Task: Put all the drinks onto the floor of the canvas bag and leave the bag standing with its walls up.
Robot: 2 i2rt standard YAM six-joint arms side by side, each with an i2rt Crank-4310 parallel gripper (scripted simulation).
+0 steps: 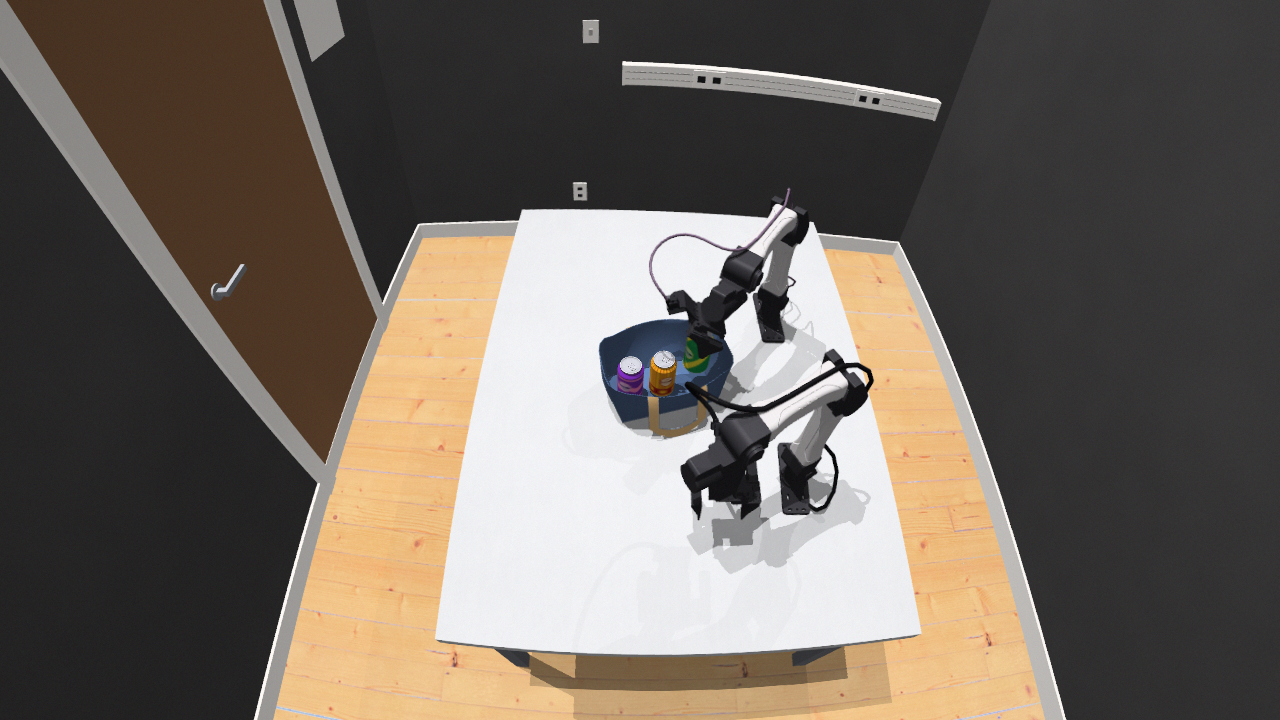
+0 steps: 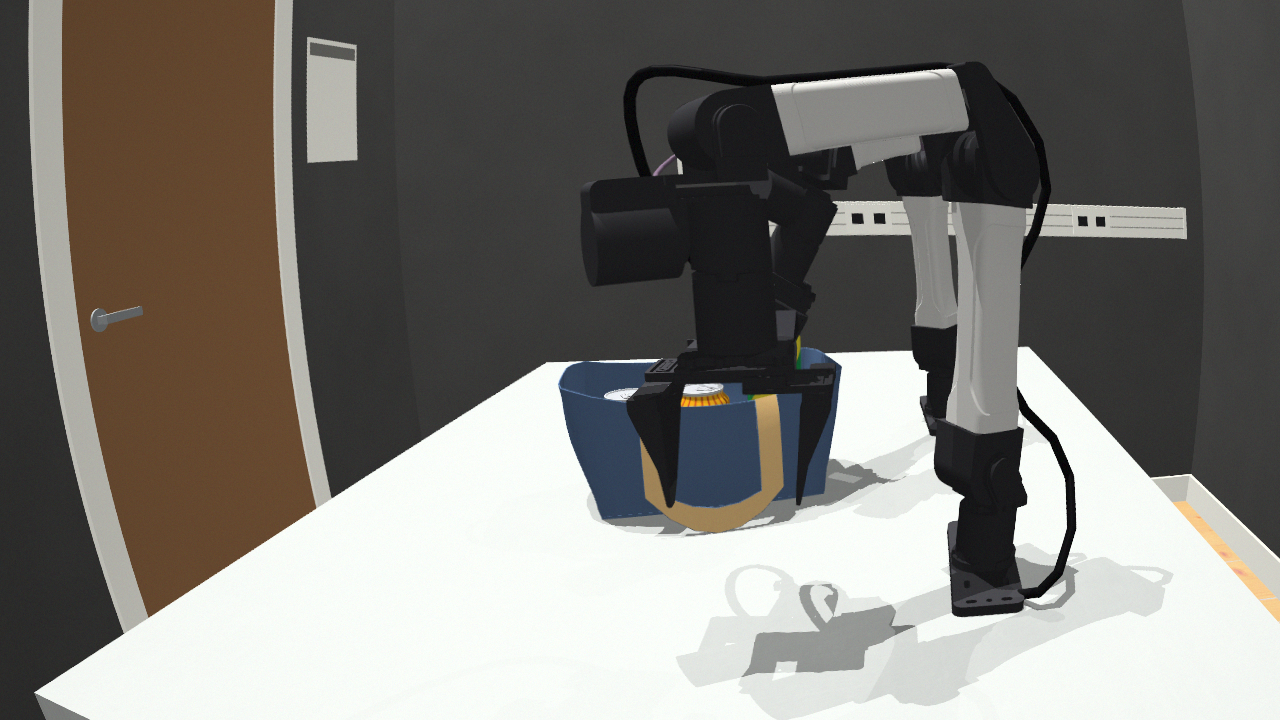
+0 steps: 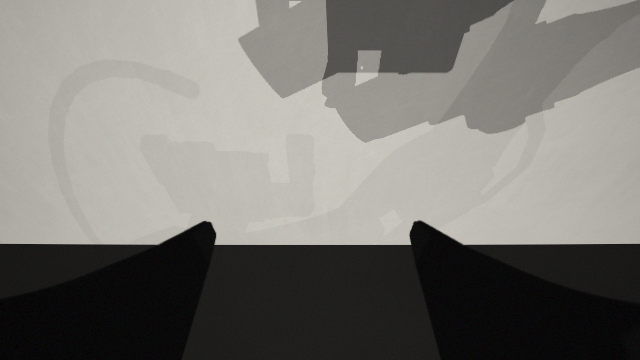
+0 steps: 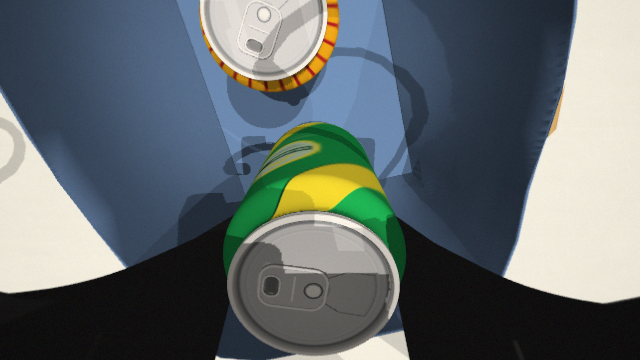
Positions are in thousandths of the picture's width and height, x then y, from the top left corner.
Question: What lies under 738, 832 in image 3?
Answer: My left gripper.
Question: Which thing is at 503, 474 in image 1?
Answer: A blue canvas bag.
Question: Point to a blue canvas bag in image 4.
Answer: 182, 293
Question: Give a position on a blue canvas bag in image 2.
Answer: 582, 630
